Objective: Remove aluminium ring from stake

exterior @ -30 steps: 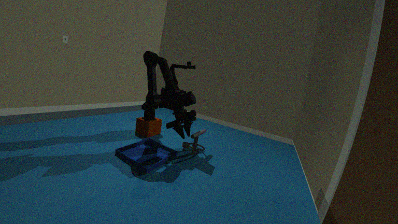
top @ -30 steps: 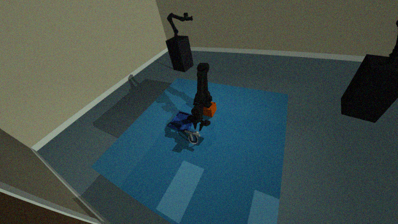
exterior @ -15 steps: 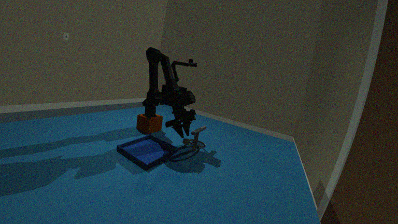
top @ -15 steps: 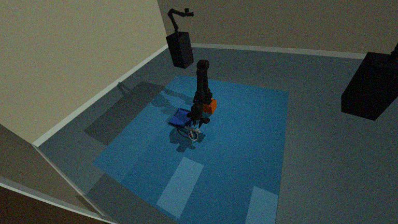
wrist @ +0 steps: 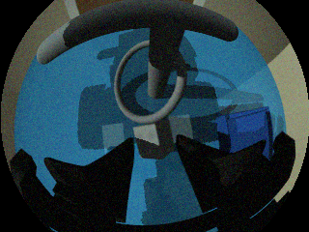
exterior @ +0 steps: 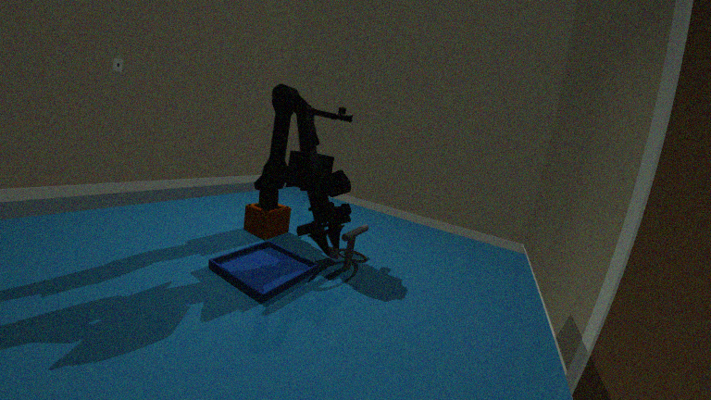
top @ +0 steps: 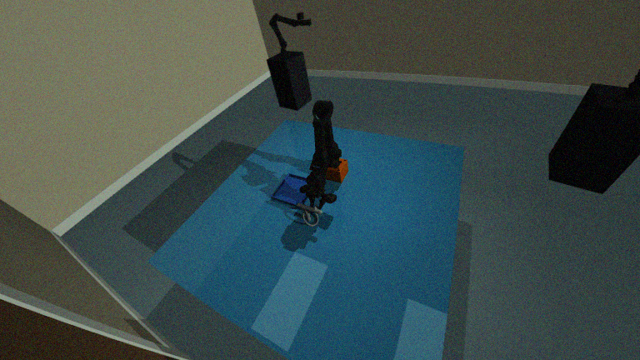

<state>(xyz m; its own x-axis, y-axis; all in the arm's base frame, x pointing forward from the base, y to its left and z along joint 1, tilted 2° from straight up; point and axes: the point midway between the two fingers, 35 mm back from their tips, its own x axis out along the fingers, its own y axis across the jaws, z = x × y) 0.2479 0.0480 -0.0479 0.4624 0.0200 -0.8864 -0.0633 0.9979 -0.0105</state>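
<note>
Now: gripper tip 5 cm short of the aluminium ring, 1 cm to the right of it and 1 cm below it. The rest, counted from my gripper tip: blue tray (19 cm to the right, 5 cm behind, 1 cm below).
</note>
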